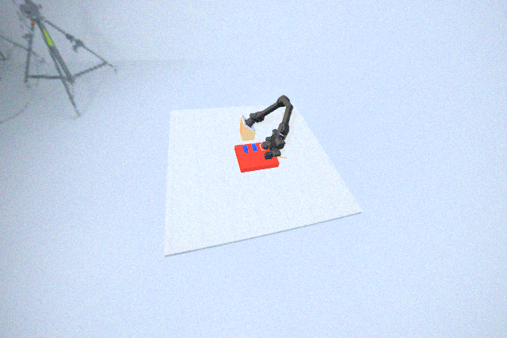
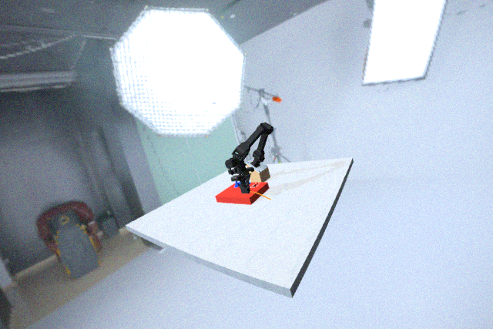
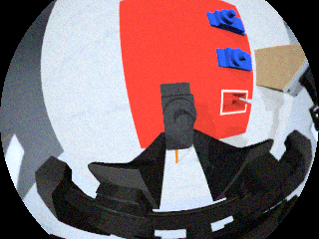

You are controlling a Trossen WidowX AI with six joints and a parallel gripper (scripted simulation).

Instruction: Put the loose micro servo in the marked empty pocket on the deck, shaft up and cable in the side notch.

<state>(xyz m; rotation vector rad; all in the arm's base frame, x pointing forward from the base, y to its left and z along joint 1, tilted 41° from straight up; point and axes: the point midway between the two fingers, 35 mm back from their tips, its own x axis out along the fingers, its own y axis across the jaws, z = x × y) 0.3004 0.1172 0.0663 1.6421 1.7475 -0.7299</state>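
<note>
The red deck is 100 mm to the right of my gripper tip and 70 mm below it.
</note>
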